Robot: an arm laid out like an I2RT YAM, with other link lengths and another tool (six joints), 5 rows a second.
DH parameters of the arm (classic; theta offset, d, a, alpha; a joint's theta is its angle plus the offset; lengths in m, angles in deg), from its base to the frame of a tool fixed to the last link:
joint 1: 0 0.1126 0.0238 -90
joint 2: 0 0 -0.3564 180
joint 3: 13.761 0 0.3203 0
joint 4: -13.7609 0.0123 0.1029 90
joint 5: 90 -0.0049 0 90
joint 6: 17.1 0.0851 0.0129 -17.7
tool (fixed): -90 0.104 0 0
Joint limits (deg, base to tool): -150..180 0..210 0..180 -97..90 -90..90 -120..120
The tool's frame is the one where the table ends.
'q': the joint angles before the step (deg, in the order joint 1, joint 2, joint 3, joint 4, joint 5, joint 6). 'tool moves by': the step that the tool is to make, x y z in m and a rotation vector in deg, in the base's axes. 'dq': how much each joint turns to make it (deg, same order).
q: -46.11, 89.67, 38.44, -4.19, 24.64, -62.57
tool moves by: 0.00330, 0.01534, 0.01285, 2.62, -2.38, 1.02
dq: 0.55, -3.82, 0.83, -5.55, -3.19, 1.73
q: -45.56, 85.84, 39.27, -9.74, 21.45, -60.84
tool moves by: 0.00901, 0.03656, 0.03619, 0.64, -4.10, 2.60
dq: 3.83, -9.17, 0.00, -7.72, -2.02, 3.07
